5 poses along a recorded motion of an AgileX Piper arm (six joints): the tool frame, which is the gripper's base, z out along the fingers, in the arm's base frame.
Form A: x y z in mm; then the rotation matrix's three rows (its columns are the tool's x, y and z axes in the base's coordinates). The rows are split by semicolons.
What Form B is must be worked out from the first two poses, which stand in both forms.
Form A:
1: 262, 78, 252; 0.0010, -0.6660, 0.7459; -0.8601, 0.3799, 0.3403; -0.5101, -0.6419, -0.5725
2: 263, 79, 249; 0.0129, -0.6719, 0.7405; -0.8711, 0.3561, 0.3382; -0.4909, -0.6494, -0.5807
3: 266, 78, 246; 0.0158, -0.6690, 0.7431; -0.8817, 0.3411, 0.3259; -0.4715, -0.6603, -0.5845
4: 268, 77, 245; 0.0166, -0.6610, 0.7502; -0.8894, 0.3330, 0.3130; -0.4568, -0.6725, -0.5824
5: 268, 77, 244; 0.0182, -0.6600, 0.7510; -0.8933, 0.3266, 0.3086; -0.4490, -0.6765, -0.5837
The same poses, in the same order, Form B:
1: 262, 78, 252, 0.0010, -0.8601, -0.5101, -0.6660, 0.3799, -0.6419
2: 263, 79, 249, 0.0129, -0.8711, -0.4909, -0.6719, 0.3561, -0.6494
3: 266, 78, 246, 0.0158, -0.8817, -0.4715, -0.6690, 0.3411, -0.6603
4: 268, 77, 245, 0.0166, -0.8894, -0.4568, -0.6610, 0.3330, -0.6725
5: 268, 77, 244, 0.0182, -0.8933, -0.4490, -0.6600, 0.3266, -0.6765
